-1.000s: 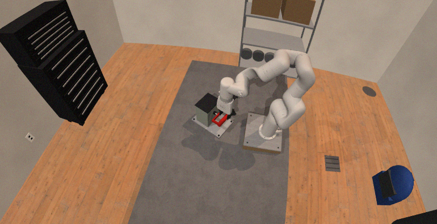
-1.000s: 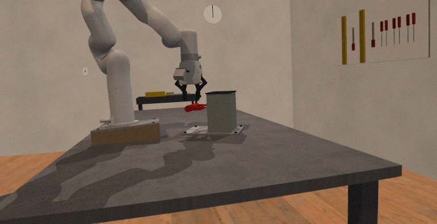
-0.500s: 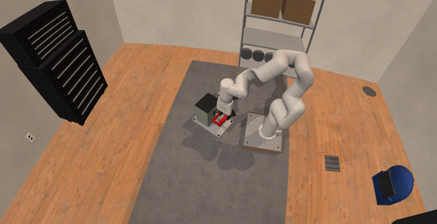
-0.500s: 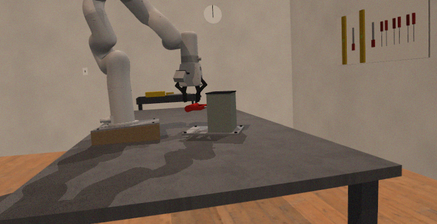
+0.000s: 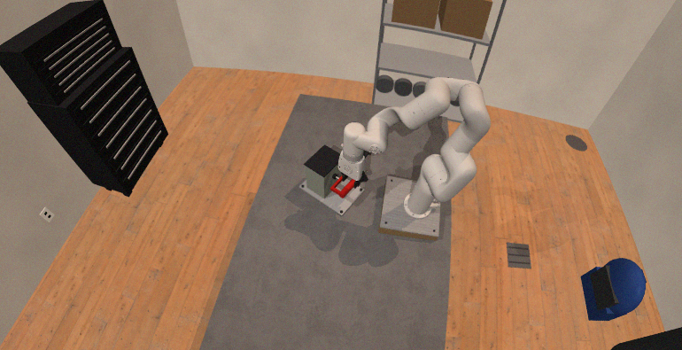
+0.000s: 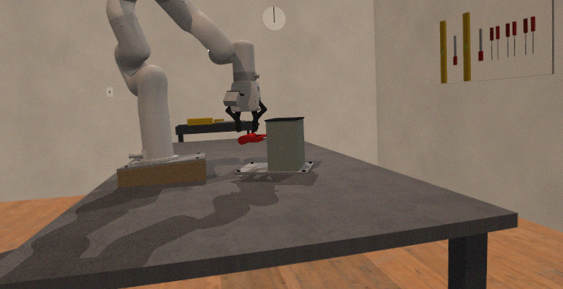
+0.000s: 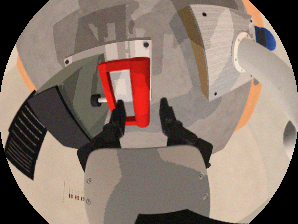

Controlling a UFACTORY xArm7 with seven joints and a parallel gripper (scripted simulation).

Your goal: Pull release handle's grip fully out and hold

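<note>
The baseplate lies 140 mm below my hand, 80 mm ahead of it and 60 mm to the right of it.
</note>
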